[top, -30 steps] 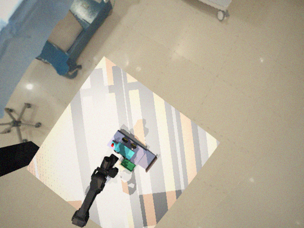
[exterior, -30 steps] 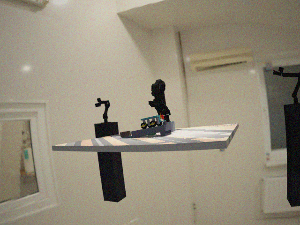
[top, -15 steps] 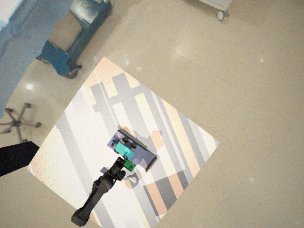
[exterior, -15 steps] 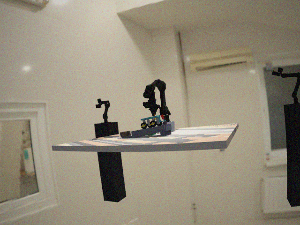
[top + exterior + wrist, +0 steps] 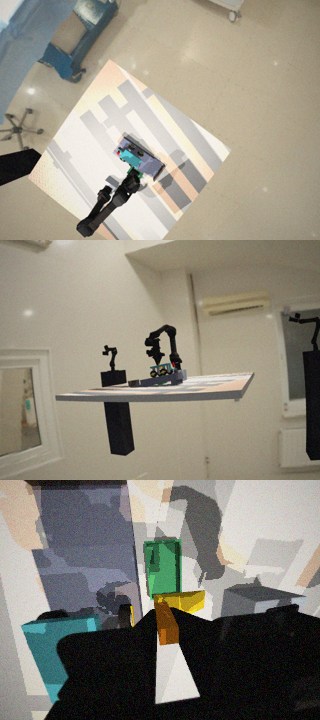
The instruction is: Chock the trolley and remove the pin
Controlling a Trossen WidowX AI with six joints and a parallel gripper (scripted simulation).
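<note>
Right now the red-headed stop pin is 17 cm to the left of my gripper tip, 10 cm ahead of it and 3 cm below it. Also, from my gripper tip: yellow chock: 2 cm behind, 1 cm below; then green tray: 16 cm below, 3 cm behind, 2 cm to the right; then trolley: 11 cm ahead, 7 cm to the left, 4 cm below.
</note>
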